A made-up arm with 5 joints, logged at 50 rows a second.
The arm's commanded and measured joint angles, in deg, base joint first. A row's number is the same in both.
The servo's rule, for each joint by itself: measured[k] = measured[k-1] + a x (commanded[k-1-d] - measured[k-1]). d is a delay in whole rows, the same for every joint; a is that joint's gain. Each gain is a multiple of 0.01, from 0.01 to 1. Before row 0 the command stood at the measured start. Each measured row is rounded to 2 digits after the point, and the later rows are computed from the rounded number. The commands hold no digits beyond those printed.
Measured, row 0:
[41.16, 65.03, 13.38, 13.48, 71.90]
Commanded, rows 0 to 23:
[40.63, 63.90, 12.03, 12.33, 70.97]
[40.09, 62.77, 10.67, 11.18, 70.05]
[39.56, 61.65, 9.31, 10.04, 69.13]
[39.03, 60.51, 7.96, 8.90, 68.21]
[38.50, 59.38, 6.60, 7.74, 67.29]
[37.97, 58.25, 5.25, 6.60, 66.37]
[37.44, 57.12, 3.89, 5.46, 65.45]
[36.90, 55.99, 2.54, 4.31, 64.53]
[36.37, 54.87, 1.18, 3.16, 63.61]
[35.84, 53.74, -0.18, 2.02, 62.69]
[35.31, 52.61, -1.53, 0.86, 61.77]
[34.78, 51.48, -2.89, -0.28, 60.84]
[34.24, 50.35, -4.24, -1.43, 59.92]
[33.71, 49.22, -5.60, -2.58, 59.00]
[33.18, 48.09, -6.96, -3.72, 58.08]
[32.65, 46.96, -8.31, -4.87, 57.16]
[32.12, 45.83, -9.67, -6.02, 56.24]
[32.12, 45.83, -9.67, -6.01, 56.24]
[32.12, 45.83, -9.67, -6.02, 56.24]
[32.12, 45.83, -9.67, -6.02, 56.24]
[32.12, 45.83, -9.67, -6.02, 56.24]
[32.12, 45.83, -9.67, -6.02, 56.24]
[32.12, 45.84, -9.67, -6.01, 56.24]
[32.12, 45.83, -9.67, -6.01, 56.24]
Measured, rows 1 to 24:
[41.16, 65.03, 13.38, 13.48, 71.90]
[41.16, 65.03, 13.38, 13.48, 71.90]
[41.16, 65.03, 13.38, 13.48, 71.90]
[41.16, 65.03, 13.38, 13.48, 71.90]
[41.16, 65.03, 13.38, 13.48, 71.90]
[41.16, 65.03, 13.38, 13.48, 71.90]
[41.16, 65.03, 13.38, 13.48, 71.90]
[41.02, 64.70, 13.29, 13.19, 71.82]
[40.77, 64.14, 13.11, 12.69, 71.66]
[40.44, 63.42, 12.84, 12.03, 71.43]
[40.06, 62.58, 12.50, 11.25, 71.14]
[39.64, 61.65, 12.09, 10.37, 70.79]
[39.19, 60.66, 11.61, 9.43, 70.39]
[38.72, 59.63, 11.07, 8.44, 69.95]
[38.23, 58.57, 10.47, 7.41, 69.46]
[37.73, 57.50, 9.82, 6.35, 68.93]
[37.22, 56.41, 9.12, 5.27, 68.37]
[36.70, 55.31, 8.37, 4.17, 67.78]
[36.18, 54.20, 7.58, 3.06, 67.16]
[35.66, 53.08, 6.75, 1.94, 66.51]
[35.13, 51.96, 5.89, 0.81, 65.83]
[34.60, 50.84, 4.99, -0.32, 65.13]
[34.07, 49.71, 4.06, -1.46, 64.41]
[33.54, 48.58, 3.10, -2.60, 63.67]
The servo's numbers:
d 7
a 0.27 0.29 0.07 0.25 0.09

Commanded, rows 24 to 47:
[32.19, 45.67, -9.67, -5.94, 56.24]
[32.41, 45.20, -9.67, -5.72, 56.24]
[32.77, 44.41, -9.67, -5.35, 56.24]
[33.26, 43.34, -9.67, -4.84, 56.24]
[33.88, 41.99, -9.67, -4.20, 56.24]
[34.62, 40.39, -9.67, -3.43, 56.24]
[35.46, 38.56, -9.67, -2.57, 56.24]
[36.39, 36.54, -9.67, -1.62, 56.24]
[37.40, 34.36, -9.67, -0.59, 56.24]
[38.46, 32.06, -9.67, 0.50, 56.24]
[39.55, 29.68, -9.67, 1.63, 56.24]
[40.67, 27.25, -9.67, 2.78, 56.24]
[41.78, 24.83, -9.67, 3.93, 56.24]
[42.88, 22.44, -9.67, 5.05, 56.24]
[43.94, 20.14, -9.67, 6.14, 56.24]
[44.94, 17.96, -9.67, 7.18, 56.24]
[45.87, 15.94, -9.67, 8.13, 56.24]
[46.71, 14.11, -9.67, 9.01, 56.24]
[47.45, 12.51, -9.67, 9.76, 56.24]
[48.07, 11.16, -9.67, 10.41, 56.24]
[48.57, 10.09, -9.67, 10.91, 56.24]
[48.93, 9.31, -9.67, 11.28, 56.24]
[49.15, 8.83, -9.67, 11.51, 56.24]
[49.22, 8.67, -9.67, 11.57, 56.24]
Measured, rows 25 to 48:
[33.16, 47.78, 2.21, -3.45, 63.00]
[32.88, 47.21, 1.38, -4.09, 62.39]
[32.67, 46.81, 0.61, -4.57, 61.84]
[32.52, 46.53, -0.11, -4.93, 61.34]
[32.41, 46.33, -0.78, -5.20, 60.88]
[32.33, 46.19, -1.40, -5.40, 60.46]
[32.27, 46.09, -1.98, -5.55, 60.08]
[32.25, 45.97, -2.52, -5.65, 59.73]
[32.29, 45.75, -3.02, -5.67, 59.42]
[32.42, 45.36, -3.49, -5.59, 59.13]
[32.65, 44.77, -3.92, -5.40, 58.87]
[32.98, 43.96, -4.32, -5.10, 58.63]
[33.42, 42.92, -4.69, -4.68, 58.41]
[33.97, 41.66, -5.04, -4.15, 58.21]
[34.62, 40.18, -5.36, -3.52, 58.03]
[35.37, 38.49, -5.66, -2.79, 57.87]
[36.20, 36.63, -5.94, -1.97, 57.72]
[37.10, 34.61, -6.20, -1.07, 57.59]
[38.06, 32.48, -6.44, -0.11, 57.47]
[39.06, 30.26, -6.67, 0.90, 57.36]
[40.09, 27.99, -6.88, 1.94, 57.26]
[41.13, 25.71, -7.08, 2.99, 57.17]
[42.16, 23.46, -7.26, 4.04, 57.09]
[43.16, 21.28, -7.43, 5.06, 57.01]

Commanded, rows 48 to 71:
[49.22, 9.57, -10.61, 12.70, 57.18]
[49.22, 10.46, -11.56, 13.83, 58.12]
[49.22, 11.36, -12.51, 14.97, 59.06]
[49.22, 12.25, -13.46, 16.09, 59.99]
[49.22, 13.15, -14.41, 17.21, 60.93]
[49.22, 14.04, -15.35, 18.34, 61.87]
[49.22, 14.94, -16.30, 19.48, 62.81]
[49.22, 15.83, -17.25, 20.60, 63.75]
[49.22, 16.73, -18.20, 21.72, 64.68]
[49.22, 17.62, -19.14, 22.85, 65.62]
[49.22, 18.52, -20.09, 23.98, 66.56]
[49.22, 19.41, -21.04, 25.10, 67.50]
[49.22, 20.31, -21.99, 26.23, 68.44]
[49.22, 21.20, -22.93, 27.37, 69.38]
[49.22, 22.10, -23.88, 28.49, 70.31]
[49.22, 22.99, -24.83, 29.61, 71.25]
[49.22, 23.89, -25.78, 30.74, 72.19]
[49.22, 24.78, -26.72, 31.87, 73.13]
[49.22, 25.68, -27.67, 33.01, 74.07]
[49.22, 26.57, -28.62, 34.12, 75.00]
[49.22, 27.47, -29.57, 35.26, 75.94]
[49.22, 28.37, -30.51, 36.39, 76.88]
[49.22, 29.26, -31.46, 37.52, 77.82]
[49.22, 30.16, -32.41, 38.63, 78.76]
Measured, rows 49 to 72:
[44.12, 19.20, -7.59, 6.05, 56.94]
[45.02, 17.26, -7.74, 6.98, 56.88]
[45.84, 15.49, -7.88, 7.84, 56.82]
[46.58, 13.92, -8.01, 8.61, 56.77]
[47.21, 12.58, -8.13, 9.28, 56.72]
[47.73, 11.49, -8.24, 9.84, 56.68]
[48.13, 10.67, -8.34, 10.27, 56.64]
[48.42, 10.35, -8.50, 10.88, 56.69]
[48.64, 10.38, -8.71, 11.62, 56.82]
[48.80, 10.66, -8.98, 12.46, 57.02]
[48.91, 11.12, -9.29, 13.37, 57.29]
[48.99, 11.71, -9.65, 14.33, 57.62]
[49.05, 12.39, -10.05, 15.33, 58.00]
[49.10, 13.13, -10.49, 16.37, 58.43]
[49.13, 13.91, -10.96, 17.43, 58.91]
[49.15, 14.73, -11.47, 18.50, 59.43]
[49.17, 15.57, -12.01, 19.59, 59.99]
[49.18, 16.43, -12.58, 20.69, 60.58]
[49.19, 17.29, -13.17, 21.79, 61.20]
[49.20, 18.17, -13.79, 22.90, 61.85]
[49.21, 19.05, -14.43, 24.02, 62.53]
[49.21, 19.93, -15.09, 25.14, 63.23]
[49.21, 20.82, -15.77, 26.26, 63.95]
[49.21, 21.71, -16.47, 27.38, 64.69]

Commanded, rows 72 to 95:
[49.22, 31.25, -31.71, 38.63, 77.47]
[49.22, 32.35, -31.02, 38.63, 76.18]
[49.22, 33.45, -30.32, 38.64, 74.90]
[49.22, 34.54, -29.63, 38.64, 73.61]
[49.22, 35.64, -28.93, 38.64, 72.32]
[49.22, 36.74, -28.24, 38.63, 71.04]
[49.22, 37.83, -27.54, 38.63, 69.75]
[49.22, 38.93, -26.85, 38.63, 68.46]
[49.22, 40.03, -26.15, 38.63, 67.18]
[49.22, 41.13, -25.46, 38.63, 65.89]
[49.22, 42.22, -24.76, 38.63, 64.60]
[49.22, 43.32, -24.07, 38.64, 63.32]
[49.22, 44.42, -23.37, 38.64, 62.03]
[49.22, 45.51, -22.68, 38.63, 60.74]
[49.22, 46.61, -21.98, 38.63, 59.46]
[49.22, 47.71, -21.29, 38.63, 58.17]
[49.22, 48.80, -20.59, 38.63, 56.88]
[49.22, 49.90, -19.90, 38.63, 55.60]
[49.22, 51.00, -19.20, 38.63, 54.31]
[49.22, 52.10, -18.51, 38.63, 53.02]
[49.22, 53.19, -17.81, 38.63, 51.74]
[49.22, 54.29, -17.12, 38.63, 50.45]
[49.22, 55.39, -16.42, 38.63, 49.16]
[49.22, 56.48, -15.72, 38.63, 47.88]
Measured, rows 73 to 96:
[49.21, 22.60, -17.19, 28.50, 65.45]
[49.21, 23.49, -17.92, 29.63, 66.23]
[49.21, 24.38, -18.67, 30.75, 67.02]
[49.21, 25.28, -19.43, 31.88, 67.82]
[49.21, 26.18, -20.21, 33.01, 68.64]
[49.21, 27.07, -21.00, 34.14, 69.47]
[49.21, 27.97, -21.80, 35.26, 70.31]
[49.21, 28.92, -22.49, 36.10, 70.95]
[49.21, 29.91, -23.09, 36.73, 71.42]
[49.21, 30.94, -23.60, 37.21, 71.73]
[49.21, 31.98, -24.02, 37.57, 71.90]
[49.21, 33.04, -24.36, 37.84, 71.94]
[49.21, 34.11, -24.63, 38.04, 71.86]
[49.21, 35.19, -24.83, 38.19, 71.67]
[49.21, 36.27, -24.97, 38.30, 71.38]
[49.21, 37.36, -25.05, 38.38, 71.00]
[49.21, 38.45, -25.08, 38.44, 70.54]
[49.21, 39.54, -25.06, 38.49, 70.01]
[49.21, 40.64, -24.99, 38.53, 69.41]
[49.21, 41.74, -24.88, 38.56, 68.75]
[49.21, 42.83, -24.73, 38.58, 68.03]
[49.21, 43.93, -24.54, 38.59, 67.26]
[49.21, 45.03, -24.31, 38.60, 66.44]
[49.21, 46.12, -24.05, 38.61, 65.58]

